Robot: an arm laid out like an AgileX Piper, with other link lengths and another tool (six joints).
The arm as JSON. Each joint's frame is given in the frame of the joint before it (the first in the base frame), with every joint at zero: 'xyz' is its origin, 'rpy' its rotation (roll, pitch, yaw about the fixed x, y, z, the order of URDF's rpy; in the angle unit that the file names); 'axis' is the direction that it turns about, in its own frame. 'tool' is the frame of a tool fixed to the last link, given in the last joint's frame.
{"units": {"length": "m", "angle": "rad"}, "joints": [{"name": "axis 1", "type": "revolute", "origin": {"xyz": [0.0, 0.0, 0.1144], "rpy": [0.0, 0.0, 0.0]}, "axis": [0.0, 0.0, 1.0]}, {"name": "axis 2", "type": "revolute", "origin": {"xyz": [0.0, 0.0, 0.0], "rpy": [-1.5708, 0.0, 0.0]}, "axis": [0.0, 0.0, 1.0]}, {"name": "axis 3", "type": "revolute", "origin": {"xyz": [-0.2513, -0.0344, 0.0], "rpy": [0.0, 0.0, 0.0]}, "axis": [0.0, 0.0, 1.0]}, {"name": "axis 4", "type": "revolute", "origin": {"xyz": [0.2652, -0.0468, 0.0], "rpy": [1.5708, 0.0, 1.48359]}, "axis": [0.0, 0.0, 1.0]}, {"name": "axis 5", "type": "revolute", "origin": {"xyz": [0.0, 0.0, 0.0], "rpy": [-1.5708, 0.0, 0.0]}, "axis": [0.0, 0.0, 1.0]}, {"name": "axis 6", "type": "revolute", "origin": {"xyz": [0.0, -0.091, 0.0], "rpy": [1.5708, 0.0, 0.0]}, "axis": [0.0, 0.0, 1.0]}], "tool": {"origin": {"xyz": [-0.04, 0.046, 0.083], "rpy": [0.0, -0.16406, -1.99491]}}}
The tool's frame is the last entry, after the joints.
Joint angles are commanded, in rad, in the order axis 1, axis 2, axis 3, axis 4, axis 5, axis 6. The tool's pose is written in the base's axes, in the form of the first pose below.
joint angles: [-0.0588 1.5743 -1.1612 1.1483 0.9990 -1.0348]
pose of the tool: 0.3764 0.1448 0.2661 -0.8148 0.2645 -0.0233 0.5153
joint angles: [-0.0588 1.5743 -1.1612 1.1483 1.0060 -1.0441]
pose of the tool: 0.3748 0.1455 0.2662 -0.8167 0.2591 -0.0225 0.5152
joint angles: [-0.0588 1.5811 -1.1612 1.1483 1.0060 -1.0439]
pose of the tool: 0.3759 0.1455 0.2637 -0.8166 0.2609 -0.0196 0.5145
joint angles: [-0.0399 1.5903 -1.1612 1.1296 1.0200 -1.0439]
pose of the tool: 0.3712 0.1533 0.2577 -0.8247 0.2496 -0.0053 0.5075
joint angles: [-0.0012 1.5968 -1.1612 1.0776 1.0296 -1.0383]
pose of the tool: 0.3617 0.1671 0.2474 -0.8429 0.2281 0.0114 0.4873
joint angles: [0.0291 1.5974 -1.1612 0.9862 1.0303 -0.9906]
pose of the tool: 0.3541 0.1743 0.2335 -0.8629 0.2225 0.0264 0.4530
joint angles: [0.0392 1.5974 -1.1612 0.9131 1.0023 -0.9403]
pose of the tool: 0.3559 0.1722 0.2227 -0.8739 0.2350 0.0225 0.4250
